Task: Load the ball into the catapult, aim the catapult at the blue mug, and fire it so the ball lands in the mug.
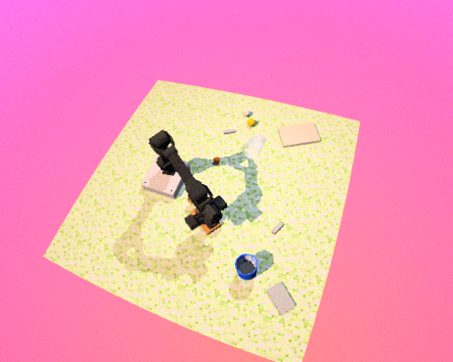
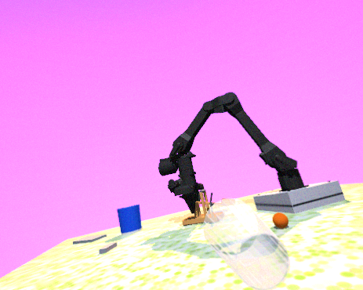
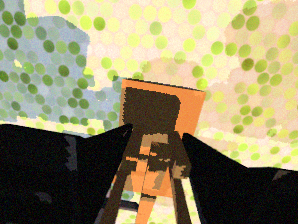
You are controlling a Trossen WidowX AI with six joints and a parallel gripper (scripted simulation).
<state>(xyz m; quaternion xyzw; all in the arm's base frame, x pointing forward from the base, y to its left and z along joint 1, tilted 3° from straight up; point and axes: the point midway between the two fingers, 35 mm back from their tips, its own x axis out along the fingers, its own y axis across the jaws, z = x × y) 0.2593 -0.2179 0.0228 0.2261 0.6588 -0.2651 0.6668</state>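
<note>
Right now my gripper tip is 60 mm past the orange ball, 340 mm to the right of it and 20 mm above it. Round my gripper tip: grey slab 380 mm ahead, 270 mm to the right, 30 mm below; blue mug 220 mm ahead, 180 mm to the right; orange catapult 40 mm behind, 60 mm to the left, 20 mm above.
</note>
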